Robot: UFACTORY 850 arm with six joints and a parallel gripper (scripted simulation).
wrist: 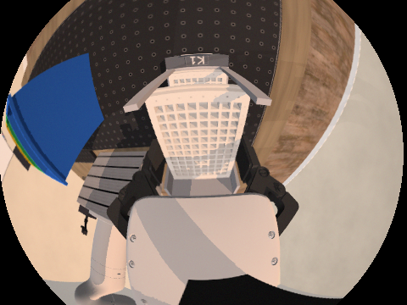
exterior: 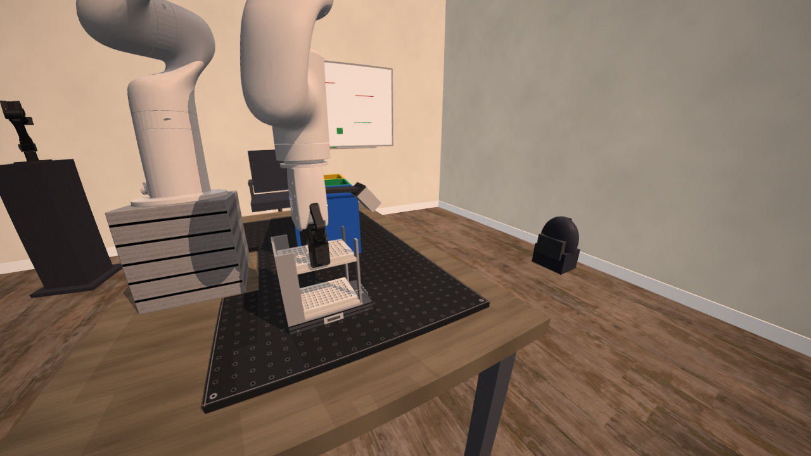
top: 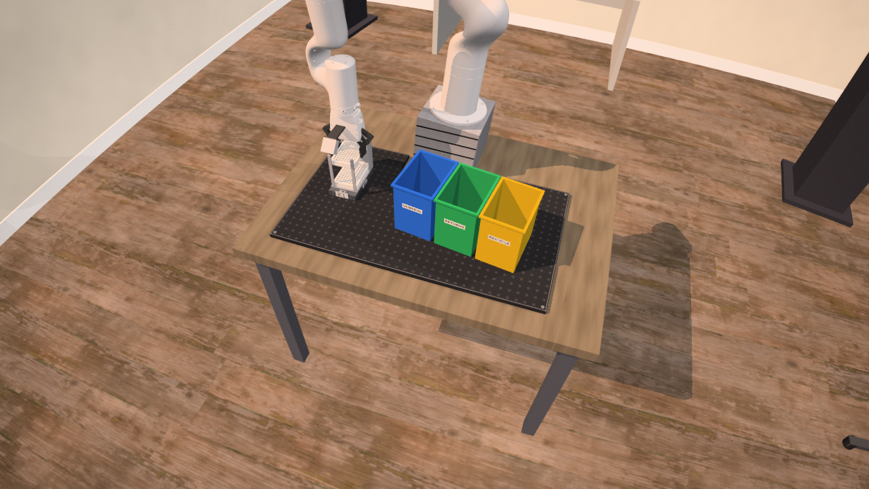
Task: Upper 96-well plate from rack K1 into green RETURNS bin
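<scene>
The green returns bin is 42 cm to the left of my hand, 4 cm below it and 3 cm ahead of it. From my hand the other things lie so: yellow bin (56 cm to the left, 4 cm below, 3 cm ahead); then blue bin (29 cm to the left, 4 cm below, 4 cm ahead).
</scene>
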